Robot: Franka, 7 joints.
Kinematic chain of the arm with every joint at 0, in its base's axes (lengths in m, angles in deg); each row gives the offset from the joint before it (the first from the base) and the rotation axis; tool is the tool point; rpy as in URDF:
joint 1: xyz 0 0 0.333 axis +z
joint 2: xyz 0 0 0 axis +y
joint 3: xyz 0 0 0.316 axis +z
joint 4: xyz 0.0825 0 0 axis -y
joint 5: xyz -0.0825 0 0.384 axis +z
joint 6: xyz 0 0 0 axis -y
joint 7: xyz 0.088 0 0 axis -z
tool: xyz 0 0 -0.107 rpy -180 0 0
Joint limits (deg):
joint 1: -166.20..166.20
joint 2: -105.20..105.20
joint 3: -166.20..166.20
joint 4: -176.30..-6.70
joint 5: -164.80..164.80
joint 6: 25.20..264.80
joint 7: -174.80..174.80
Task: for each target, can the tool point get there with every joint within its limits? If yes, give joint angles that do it. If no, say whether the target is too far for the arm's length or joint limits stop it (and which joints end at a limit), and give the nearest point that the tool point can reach.
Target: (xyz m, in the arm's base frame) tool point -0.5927 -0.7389 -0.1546
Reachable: no: too far | nearest point -0.4773 -0.5950 -0.0596 | short by 0.207 m
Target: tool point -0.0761 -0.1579 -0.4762
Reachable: no: joint limits stop it (at a limit: joint 2) | nearest point -0.0850 -0.1764 -0.3535 | short by 0.124 m
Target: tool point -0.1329 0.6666 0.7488
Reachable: yes | joints -79.32 -76.05 21.07 -19.64 124.56 194.95 118.21
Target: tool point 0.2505 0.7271 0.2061
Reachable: yes | joints -83.45 -83.41 105.63 -58.02 -58.40 207.60 128.84
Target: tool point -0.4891 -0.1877 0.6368
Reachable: yes | joints -73.86 23.15 -108.03 -91.11 42.94 73.73 -123.73
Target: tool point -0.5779 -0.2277 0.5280
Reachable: yes | joints -26.85 -66.90 -103.12 -90.67 -63.16 238.89 -135.87
